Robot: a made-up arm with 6 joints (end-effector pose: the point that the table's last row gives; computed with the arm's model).
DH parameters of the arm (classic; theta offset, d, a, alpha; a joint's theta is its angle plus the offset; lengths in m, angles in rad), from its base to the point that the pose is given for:
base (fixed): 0 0 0 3.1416
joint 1: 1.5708 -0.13 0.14 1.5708
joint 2: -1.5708 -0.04 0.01 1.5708
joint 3: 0 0.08 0.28 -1.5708
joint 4: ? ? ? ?
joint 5: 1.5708 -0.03 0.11 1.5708
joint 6: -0.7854 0 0.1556 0
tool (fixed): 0.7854 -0.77 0 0
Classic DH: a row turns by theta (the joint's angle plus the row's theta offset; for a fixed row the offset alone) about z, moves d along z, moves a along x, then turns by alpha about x.
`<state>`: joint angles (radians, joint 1 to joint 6).
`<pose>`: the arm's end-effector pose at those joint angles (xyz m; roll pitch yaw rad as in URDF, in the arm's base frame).
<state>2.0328 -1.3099 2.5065 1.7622 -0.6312 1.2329</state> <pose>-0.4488 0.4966 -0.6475 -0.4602 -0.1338 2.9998</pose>
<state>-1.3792 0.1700 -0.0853 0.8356 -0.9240 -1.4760</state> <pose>-0.1611 0.5466 0.0560 1.1402 0.9157 -0.0010</pose>
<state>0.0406 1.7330 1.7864 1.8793 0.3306 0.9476</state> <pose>0.5049 -0.2942 1.0634 -2.5852 -0.0506 0.7621</pose>
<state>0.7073 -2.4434 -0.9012 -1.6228 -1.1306 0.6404</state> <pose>0.3904 0.2438 -0.4101 1.2670 0.3568 -1.4191</pose>
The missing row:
joint 4: 0 -0.09 -0.09 1.5708
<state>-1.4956 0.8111 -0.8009 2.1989 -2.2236 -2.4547</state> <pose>0.6168 0.2483 0.3041 -1.3495 -0.9105 2.2753</pose>
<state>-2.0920 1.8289 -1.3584 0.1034 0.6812 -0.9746</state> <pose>-0.5364 0.0556 0.2560 2.1151 1.0081 1.8605</pose>
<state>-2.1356 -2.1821 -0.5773 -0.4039 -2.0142 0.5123</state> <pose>-0.3924 -0.2873 -0.5530 -0.3445 0.8647 -0.6291</pose>
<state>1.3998 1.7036 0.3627 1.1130 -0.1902 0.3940</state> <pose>0.0313 -0.1882 0.9117 2.7811 -0.0034 -1.4733</pose>
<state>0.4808 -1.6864 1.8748 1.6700 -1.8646 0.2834</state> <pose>-0.3874 -0.5706 0.4718 -2.8266 -1.1475 0.3988</pose>
